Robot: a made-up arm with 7 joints.
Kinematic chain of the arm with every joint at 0, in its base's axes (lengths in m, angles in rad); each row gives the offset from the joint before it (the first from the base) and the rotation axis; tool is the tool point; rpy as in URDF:
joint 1: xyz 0 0 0.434 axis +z
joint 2: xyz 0 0 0 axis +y
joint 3: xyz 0 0 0.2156 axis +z
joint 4: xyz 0.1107 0 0 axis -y
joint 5: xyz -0.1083 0 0.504 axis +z
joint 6: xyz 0 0 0 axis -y
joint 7: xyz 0.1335 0 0 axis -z
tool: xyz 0 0 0 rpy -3.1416 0 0
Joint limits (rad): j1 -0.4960..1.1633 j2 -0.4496..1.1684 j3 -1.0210..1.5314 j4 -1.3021..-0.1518 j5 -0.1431..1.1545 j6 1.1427..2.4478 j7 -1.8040..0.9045
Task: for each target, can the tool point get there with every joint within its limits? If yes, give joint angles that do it. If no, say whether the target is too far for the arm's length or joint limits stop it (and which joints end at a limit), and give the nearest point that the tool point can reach.
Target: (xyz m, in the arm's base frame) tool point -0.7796 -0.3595 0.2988
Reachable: no: joint limits stop it (at a limit: joint 1, joint 2, joint 3, joint 4, joint 5, joint 6) | nearest point -0.7240 0.0697 0.8421 | short by 0.695 m
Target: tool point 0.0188 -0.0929 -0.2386
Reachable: no: joint limits stop it (at a limit: joint 1, joint 2, joint 4, joint 6) | nearest point 0.5521 -0.3882 -0.0363 | short by 0.642 m
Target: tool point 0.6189 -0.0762 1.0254
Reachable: yes | joints 0.2948 0.0283 -0.3754 -1.2122 0.3670 2.3130 -0.4713
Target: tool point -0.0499 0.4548 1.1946
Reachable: yes | joints 0.6007 -0.0319 1.0631 -0.8393 0.2550 1.9883 -0.9437
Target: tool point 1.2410 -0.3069 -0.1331
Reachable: no: too far | nearest point 0.7913 -0.1957 0.1125 | short by 0.524 m
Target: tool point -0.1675 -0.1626 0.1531
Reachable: no: joint limits stop it (at a limit: joint 1, joint 2, joint 4, joint 6) | nearest point 0.2925 -0.7104 0.1399 | short by 0.715 m
